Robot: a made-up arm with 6 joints. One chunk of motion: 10 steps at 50 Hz.
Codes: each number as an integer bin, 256 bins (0 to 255) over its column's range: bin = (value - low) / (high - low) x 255, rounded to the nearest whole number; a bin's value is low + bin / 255 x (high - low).
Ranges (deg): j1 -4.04..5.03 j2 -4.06..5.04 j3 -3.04..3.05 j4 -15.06..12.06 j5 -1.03..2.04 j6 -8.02..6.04
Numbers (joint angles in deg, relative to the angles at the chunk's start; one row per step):
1: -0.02 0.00 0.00 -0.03 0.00 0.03
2: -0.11 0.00 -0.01 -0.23 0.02 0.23
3: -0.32 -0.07 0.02 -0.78 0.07 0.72
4: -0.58 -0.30 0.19 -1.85 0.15 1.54
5: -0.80 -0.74 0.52 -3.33 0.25 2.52
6: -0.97 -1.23 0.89 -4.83 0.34 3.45
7: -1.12 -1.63 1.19 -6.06 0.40 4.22
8: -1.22 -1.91 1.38 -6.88 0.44 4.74
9: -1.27 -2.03 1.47 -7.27 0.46 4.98
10: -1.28 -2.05 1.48 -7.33 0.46 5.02
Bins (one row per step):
1: 113 114 127 141 86 146
2: 110 114 127 139 87 150
3: 105 112 128 134 91 159
4: 97 105 135 124 98 173
5: 91 93 149 110 106 191
6: 86 79 165 96 114 208
7: 82 68 177 85 119 222
8: 79 60 185 77 122 231
9: 78 57 189 73 124 236
10: 78 56 189 73 124 237

